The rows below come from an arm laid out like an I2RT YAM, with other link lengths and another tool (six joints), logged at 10 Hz.
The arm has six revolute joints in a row. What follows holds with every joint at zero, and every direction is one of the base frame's.
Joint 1 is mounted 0.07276 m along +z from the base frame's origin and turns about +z.
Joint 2 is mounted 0.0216 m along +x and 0.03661 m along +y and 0.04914 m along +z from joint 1 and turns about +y.
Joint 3 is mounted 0.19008 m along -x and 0.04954 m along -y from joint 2 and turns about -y.
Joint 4 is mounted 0.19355 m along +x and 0.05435 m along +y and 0.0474 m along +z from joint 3 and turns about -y.
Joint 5 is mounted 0.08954 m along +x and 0.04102 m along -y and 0.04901 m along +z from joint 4 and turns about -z.
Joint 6 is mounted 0.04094 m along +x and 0.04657 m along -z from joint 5 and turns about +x.
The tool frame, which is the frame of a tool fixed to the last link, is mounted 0.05 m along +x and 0.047 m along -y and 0.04 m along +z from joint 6; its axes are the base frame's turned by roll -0.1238, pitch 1.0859 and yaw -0.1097 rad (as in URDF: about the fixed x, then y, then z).
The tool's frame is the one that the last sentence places.
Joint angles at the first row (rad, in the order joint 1, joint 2, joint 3, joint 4, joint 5, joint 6):
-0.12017 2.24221 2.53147 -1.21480 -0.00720 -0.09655
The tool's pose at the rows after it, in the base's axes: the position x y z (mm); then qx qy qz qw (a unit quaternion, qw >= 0):
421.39 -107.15 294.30 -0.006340 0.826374 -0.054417 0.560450
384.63 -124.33 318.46 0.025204 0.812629 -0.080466 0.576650
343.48 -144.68 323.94 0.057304 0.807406 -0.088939 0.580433
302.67 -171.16 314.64 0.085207 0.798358 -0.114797 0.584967
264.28 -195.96 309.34 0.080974 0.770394 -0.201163 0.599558
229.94 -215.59 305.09 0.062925 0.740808 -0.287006 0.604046
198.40 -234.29 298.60 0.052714 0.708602 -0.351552 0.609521
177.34 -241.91 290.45 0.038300 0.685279 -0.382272 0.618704
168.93 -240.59 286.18 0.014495 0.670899 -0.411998 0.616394
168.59 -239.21 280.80 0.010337 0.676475 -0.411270 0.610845
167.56 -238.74 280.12 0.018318 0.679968 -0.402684 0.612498
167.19 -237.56 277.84 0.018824 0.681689 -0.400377 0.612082
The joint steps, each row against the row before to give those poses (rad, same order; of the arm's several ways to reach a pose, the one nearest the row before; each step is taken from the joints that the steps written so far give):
-0.02693 -0.16025 -0.09325 0.00575 0.01736 0.01778
-0.04874 -0.18862 -0.17398 0.03172 0.02146 0.02196
-0.08424 -0.19353 -0.21378 0.03142 -0.03411 0.00157
-0.11913 -0.19695 -0.28052 0.10554 -0.02801 -0.03394
-0.11248 -0.20485 -0.32125 0.21986 0.06609 -0.09988
-0.11862 -0.16016 -0.25902 0.21426 0.04122 -0.12860
-0.13827 -0.11192 -0.21220 0.21401 -0.02895 -0.10246
-0.10032 -0.07678 -0.15551 0.15623 -0.06732 -0.06459
-0.03305 -0.04786 -0.10331 0.11312 -0.00625 -0.06127
-0.00003 -0.00988 -0.02101 -0.00067 0.00215 -0.01353
-0.00076 -0.00581 0.01107 -0.03248 -0.00776 0.01713
0.00152 -0.00812 -0.00936 -0.00412 -0.00082 0.00129

